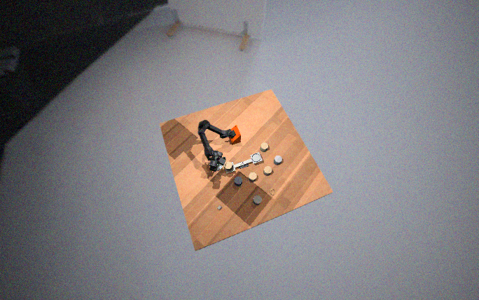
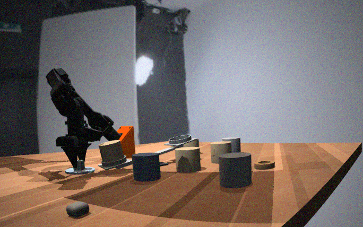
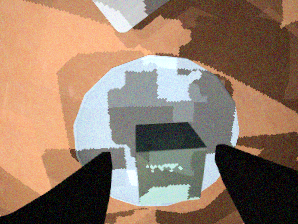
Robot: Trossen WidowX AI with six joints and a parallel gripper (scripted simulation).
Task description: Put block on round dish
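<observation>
My gripper tip is now right at the teal block. The rest, counted from my gripper tip: round dish 1 cm below; blue cup 22 cm ahead, 12 cm to the left, 2 cm above; grey pebble 37 cm ahead, 13 cm to the right, 1 cm below.
</observation>
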